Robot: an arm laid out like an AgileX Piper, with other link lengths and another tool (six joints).
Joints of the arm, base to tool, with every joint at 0 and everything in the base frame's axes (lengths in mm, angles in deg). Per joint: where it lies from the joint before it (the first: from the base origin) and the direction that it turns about. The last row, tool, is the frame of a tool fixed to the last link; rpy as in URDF.
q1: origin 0 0 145.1 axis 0 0 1
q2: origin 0 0 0 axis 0 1 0
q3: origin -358.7 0 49 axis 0 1 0
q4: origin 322.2 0 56.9 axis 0.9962 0 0.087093
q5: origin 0 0 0 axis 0 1 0
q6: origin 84.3 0 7.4 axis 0.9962 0 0.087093
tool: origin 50.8 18 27.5 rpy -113.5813 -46.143 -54.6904
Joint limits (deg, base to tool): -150..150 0..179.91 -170..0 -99.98..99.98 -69.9..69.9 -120..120
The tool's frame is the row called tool.
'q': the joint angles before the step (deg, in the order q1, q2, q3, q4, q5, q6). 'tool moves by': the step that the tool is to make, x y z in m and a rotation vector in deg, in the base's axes. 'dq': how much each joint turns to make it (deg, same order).
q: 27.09, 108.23, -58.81, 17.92, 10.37, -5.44
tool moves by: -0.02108, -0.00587, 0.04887, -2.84, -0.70, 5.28
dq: 0.00, -7.28, 0.00, -5.63, 8.21, 0.01
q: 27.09, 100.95, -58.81, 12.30, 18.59, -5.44
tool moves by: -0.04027, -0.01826, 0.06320, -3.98, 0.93, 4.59
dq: 0.00, -10.52, 0.00, -5.11, 13.34, 0.01
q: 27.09, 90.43, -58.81, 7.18, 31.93, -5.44
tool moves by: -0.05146, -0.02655, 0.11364, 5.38, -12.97, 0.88
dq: 0.00, -16.10, 0.05, -0.98, 2.09, -0.43
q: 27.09, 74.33, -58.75, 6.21, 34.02, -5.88
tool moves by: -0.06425, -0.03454, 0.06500, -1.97, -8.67, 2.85
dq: 0.00, -12.97, 0.00, -3.34, 6.31, -3.21
